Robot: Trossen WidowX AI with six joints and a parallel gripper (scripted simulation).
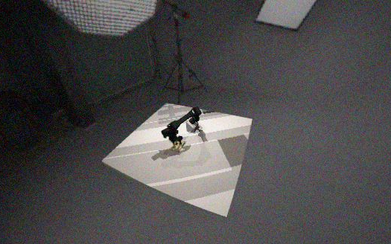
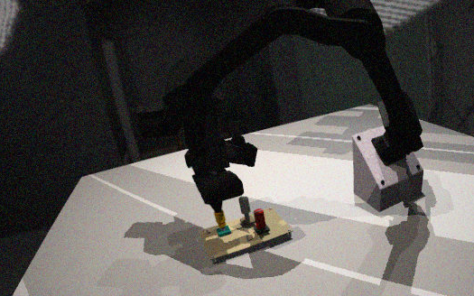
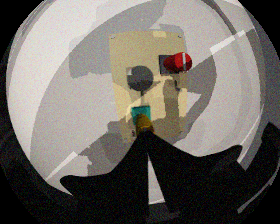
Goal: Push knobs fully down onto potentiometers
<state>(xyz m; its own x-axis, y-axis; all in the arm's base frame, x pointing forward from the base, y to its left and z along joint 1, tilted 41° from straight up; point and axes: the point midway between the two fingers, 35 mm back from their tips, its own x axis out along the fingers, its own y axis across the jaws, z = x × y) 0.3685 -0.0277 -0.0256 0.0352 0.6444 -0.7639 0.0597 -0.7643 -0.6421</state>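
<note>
Now: gripper tip 10 mm above the yellow knob. The rest, counted from my gripper tip: red knob (70 mm behind, 40 mm to the left, 20 mm below).
</note>
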